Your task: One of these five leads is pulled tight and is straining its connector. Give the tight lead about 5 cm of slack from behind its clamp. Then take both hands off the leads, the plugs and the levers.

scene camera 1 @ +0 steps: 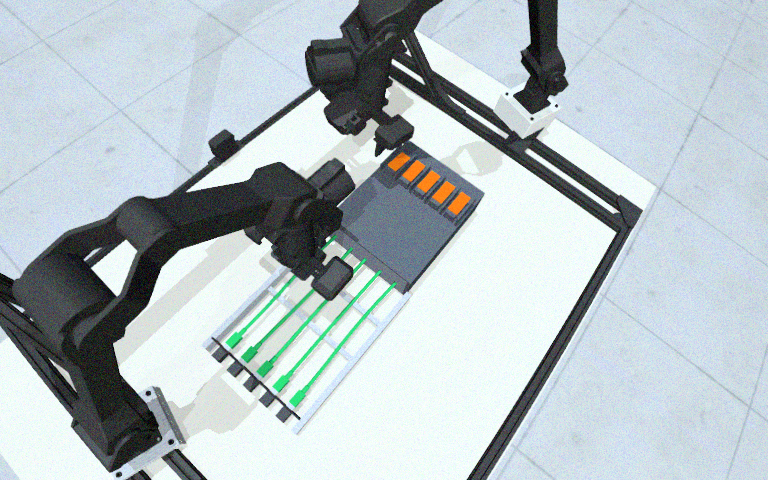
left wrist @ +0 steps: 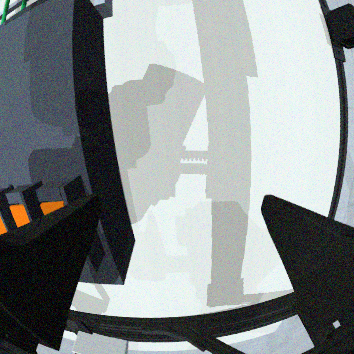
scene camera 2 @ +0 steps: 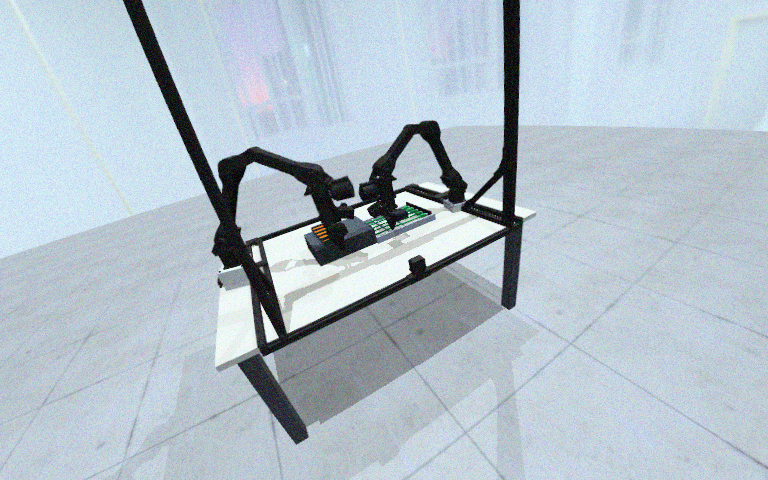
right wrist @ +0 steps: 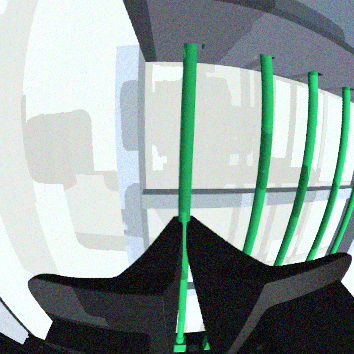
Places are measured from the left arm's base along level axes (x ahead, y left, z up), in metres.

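Pixels of known places: left gripper, fingertip midpoint: (scene camera 1: 360,141) (left wrist: 184,203) (scene camera 2: 340,244); right gripper, fingertip midpoint: (scene camera 1: 302,270) (scene camera 2: 392,229) (right wrist: 182,222); left arm's base at its link origin: (scene camera 1: 531,100) (scene camera 2: 234,263); right arm's base at its link origin: (scene camera 1: 134,432) (scene camera 2: 457,200).
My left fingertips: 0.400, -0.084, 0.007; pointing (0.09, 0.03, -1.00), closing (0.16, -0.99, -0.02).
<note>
For each thing: its top centre in the pictures, then the offset to it from my left fingertips, as dx, dy, dz. "spot": a spot on its surface instead.
- dark grey box at its top centre: (scene camera 1: 411,198) (scene camera 2: 336,226) -0.005, +0.156, +0.004
- plug at its top centre: (right wrist: 179,348) (scene camera 1: 233,339) +0.372, +0.196, -0.054
- neighbouring lead at a spot on its surface: (right wrist: 267,115) spot: +0.149, +0.167, -0.057
- small black block at a spot on its surface: (scene camera 1: 223,142) (scene camera 2: 415,257) spot: +0.218, -0.156, -0.032
Five green leads run from a dark grey box (scene camera 1: 390,226) (scene camera 2: 357,234) (left wrist: 50,90) to green plugs at the far end of a pale frame (scene camera 1: 351,364) (right wrist: 127,65). Orange levers (scene camera 1: 428,181) (scene camera 2: 320,232) (left wrist: 52,207) stand in a row on the box. My right gripper (scene camera 1: 318,272) (scene camera 2: 391,224) (right wrist: 182,222) is shut on the outermost lead (scene camera 1: 266,306) (right wrist: 187,140), between box and plug (scene camera 1: 233,339); this stretch looks straight. My left gripper (scene camera 1: 365,139) (left wrist: 184,203) is open and empty by the box's lever end, one finger overlapping the end lever in its wrist view. Lever positions are unclear.
Black sockets (scene camera 1: 284,414) line the plug end of the frame. The neighbouring lead (right wrist: 267,115) runs close beside my right fingers. Dark rails (scene camera 1: 572,328) edge the table, with a small black block (scene camera 1: 223,142) (scene camera 2: 417,264) on one. Arm shadows fall beside the box.
</note>
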